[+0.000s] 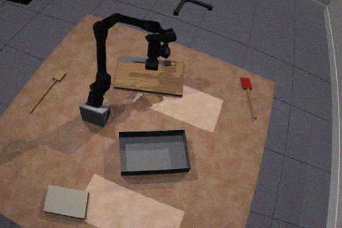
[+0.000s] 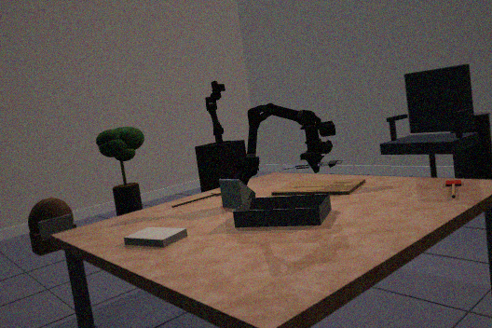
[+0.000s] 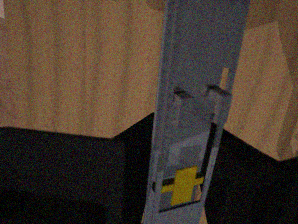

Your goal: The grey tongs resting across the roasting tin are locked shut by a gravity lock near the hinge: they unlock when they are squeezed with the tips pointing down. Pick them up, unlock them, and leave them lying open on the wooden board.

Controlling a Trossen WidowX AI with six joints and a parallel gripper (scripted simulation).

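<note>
Now: gripper tip 4 cm below the yellow lock piece. The rest, counted from my gripper tip: roasting tin: 16 cm ahead, 44 cm to the right, 5 cm below; then red spatula: 55 cm ahead, 9 cm to the left, 7 cm below; then wooden board: 7 cm below.
</note>
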